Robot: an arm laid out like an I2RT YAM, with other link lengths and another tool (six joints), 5 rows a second.
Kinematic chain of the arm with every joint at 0, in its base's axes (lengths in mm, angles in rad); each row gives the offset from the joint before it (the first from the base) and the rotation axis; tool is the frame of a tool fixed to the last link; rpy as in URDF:
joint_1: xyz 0 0 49.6 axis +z
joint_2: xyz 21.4 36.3 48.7 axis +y
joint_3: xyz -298.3 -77.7 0 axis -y
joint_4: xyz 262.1 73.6 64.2 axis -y
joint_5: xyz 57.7 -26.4 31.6 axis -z
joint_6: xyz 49.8 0 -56.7 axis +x
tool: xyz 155 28 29 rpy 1.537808 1.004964 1.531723
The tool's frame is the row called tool.
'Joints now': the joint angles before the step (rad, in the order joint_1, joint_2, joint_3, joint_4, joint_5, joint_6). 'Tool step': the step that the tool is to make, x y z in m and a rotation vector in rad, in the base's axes. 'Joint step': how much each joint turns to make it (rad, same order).
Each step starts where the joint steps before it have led.
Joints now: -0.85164, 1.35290, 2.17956, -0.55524, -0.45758, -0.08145
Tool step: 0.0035, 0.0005, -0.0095, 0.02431, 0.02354, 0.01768
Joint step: 0.00045, -0.00365, -0.01681, -0.01928, -0.01709, 0.00304
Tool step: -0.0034, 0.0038, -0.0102, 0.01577, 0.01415, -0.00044
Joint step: 0.00001, -0.03816, -0.05870, -0.00083, 0.00038, -0.00039
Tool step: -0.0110, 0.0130, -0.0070, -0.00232, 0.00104, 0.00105
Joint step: -0.00012, -0.06600, -0.07470, 0.00873, -0.00164, -0.00225
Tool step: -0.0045, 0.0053, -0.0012, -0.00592, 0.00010, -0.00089
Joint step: 0.00001, -0.02112, -0.01738, -0.00146, 0.00001, -0.00459
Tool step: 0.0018, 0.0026, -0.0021, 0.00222, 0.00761, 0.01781
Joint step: 0.00000, 0.00203, -0.00017, -0.00465, -0.01830, -0.00038
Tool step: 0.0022, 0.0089, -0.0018, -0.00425, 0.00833, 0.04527
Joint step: 0.00012, 0.00031, -0.00113, -0.00048, -0.04605, 0.00074
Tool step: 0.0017, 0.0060, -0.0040, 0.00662, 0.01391, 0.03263
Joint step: 0.00011, -0.00007, -0.00163, -0.01220, -0.03308, 0.00074
